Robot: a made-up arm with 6 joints. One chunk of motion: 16 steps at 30 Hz.
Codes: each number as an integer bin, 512 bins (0 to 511) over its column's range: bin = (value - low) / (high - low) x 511, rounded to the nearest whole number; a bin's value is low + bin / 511 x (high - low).
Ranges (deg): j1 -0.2..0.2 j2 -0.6..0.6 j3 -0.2..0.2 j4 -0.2..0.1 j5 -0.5..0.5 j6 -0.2..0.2
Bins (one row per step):
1: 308 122 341 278 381 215
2: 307 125 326 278 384 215
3: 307 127 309 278 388 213
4: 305 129 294 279 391 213
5: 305 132 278 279 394 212
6: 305 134 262 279 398 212
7: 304 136 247 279 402 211
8: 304 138 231 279 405 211
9: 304 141 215 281 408 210
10: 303 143 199 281 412 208
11: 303 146 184 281 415 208
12: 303 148 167 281 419 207
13: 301 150 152 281 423 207
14: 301 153 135 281 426 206
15: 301 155 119 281 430 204
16: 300 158 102 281 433 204
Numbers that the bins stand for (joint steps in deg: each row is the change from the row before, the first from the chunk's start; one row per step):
1: 0.041 -0.314 0.067 -0.037 0.246 -0.032
2: 0.040 -0.306 0.055 -0.037 0.251 -0.032
3: 0.040 -0.302 0.042 -0.037 0.259 -0.033
4: 0.039 -0.297 0.030 -0.036 0.265 -0.033
5: 0.039 -0.290 0.018 -0.036 0.271 -0.034
6: 0.039 -0.285 0.005 -0.036 0.279 -0.034
7: 0.038 -0.281 -0.007 -0.036 0.287 -0.035
8: 0.038 -0.276 -0.019 -0.036 0.293 -0.035
9: 0.038 -0.269 -0.032 -0.035 0.298 -0.036
10: 0.037 -0.264 -0.044 -0.035 0.306 -0.037
11: 0.037 -0.257 -0.056 -0.035 0.312 -0.037
12: 0.037 -0.252 -0.069 -0.035 0.320 -0.038
13: 0.036 -0.248 -0.081 -0.035 0.328 -0.038
14: 0.036 -0.241 -0.094 -0.035 0.334 -0.039
15: 0.036 -0.236 -0.107 -0.035 0.341 -0.040
16: 0.035 -0.229 -0.120 -0.035 0.347 -0.040

